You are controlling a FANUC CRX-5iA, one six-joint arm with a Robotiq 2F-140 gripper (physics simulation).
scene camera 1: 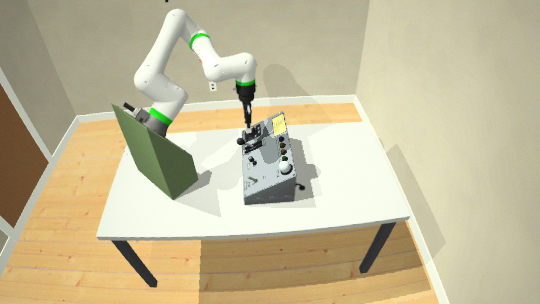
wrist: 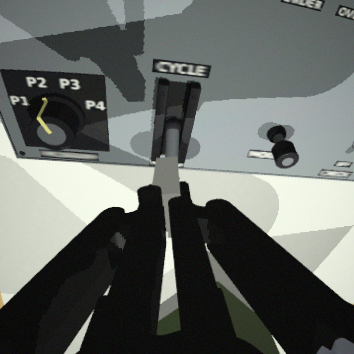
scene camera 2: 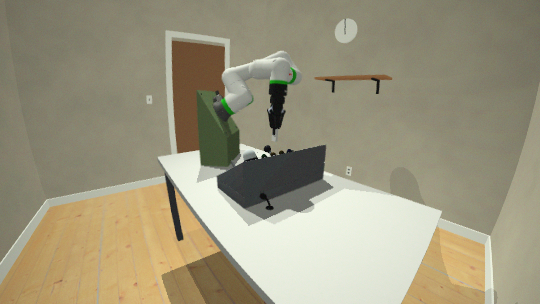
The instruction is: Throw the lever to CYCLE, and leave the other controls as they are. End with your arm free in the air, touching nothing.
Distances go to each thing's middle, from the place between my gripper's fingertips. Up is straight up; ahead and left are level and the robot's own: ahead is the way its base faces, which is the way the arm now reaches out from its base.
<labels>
Right now my hand is 11 cm short of the grey control console (scene camera 2: 254,181), 5 cm to the left of it and 9 cm above it.
</labels>
